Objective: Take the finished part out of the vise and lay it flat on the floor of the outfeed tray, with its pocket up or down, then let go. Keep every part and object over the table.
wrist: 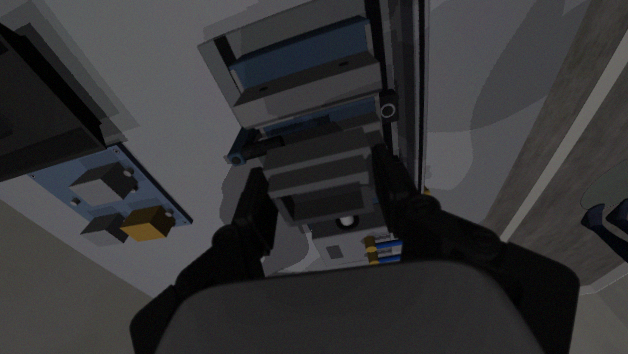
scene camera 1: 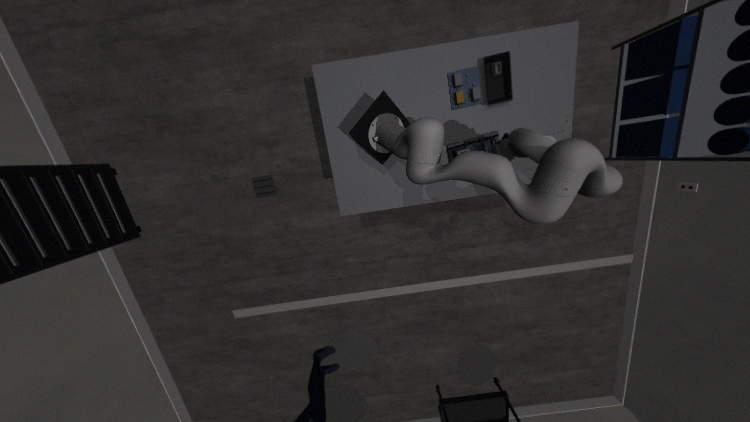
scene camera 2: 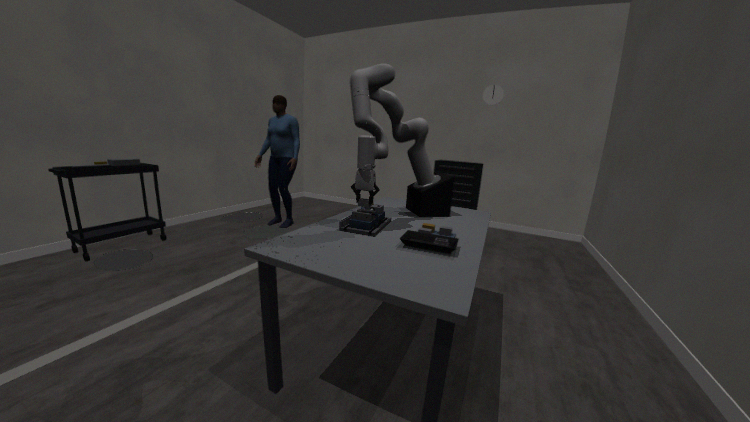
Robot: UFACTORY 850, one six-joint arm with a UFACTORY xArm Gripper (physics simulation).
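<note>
My gripper (wrist: 320,174) (scene camera 2: 365,201) is shut on the finished part (wrist: 316,176) (scene camera 2: 363,205), a grey block with a rectangular pocket, held across its width. In the wrist view the pocket faces partly toward the camera. The part is over the vise (wrist: 310,85) (scene camera 2: 361,224) (scene camera 1: 472,140), which has grey jaws and blue blocks. It seems raised above the jaws; the exact gap is hard to tell. In scene camera 1 the arm hides the part and gripper. The black outfeed tray (scene camera 1: 510,78) (scene camera 2: 427,244) (wrist: 47,159) stands apart from the vise, with a grey part (scene camera 1: 497,68) inside.
A blue board (scene camera 1: 452,99) (wrist: 57,176) with grey blocks and a yellow block (scene camera 1: 459,97) (wrist: 147,223) lies next to the tray. The robot base (scene camera 2: 429,198) stands at one end of the table (scene camera 2: 367,267). A person (scene camera 2: 281,136) stands beyond the table, and a cart (scene camera 2: 115,230) stands left.
</note>
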